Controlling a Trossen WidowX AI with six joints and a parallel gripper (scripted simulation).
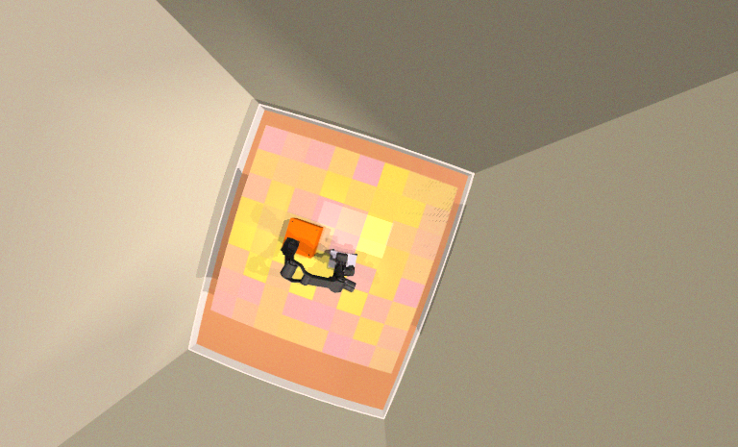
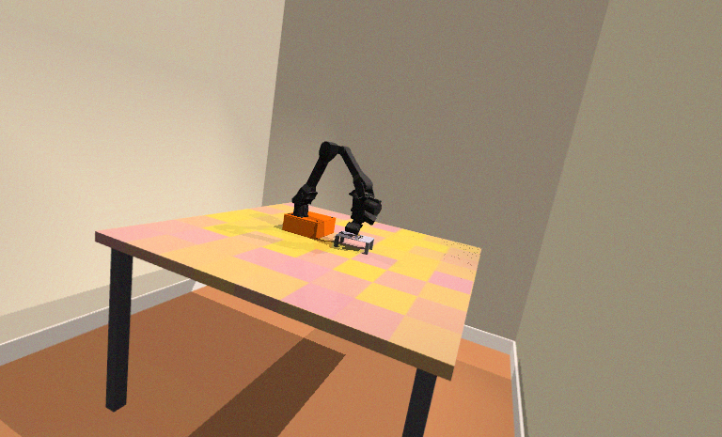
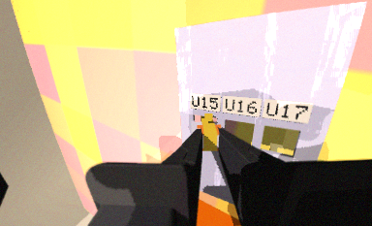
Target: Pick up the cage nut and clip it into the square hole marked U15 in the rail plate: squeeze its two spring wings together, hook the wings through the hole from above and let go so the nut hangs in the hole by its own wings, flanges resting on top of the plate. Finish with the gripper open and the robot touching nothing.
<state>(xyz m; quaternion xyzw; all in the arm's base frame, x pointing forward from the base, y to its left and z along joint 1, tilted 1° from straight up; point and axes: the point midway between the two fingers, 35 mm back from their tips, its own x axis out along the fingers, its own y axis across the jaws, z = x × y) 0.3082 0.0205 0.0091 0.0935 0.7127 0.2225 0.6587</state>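
My gripper tip is 10 mm above the cage nut.
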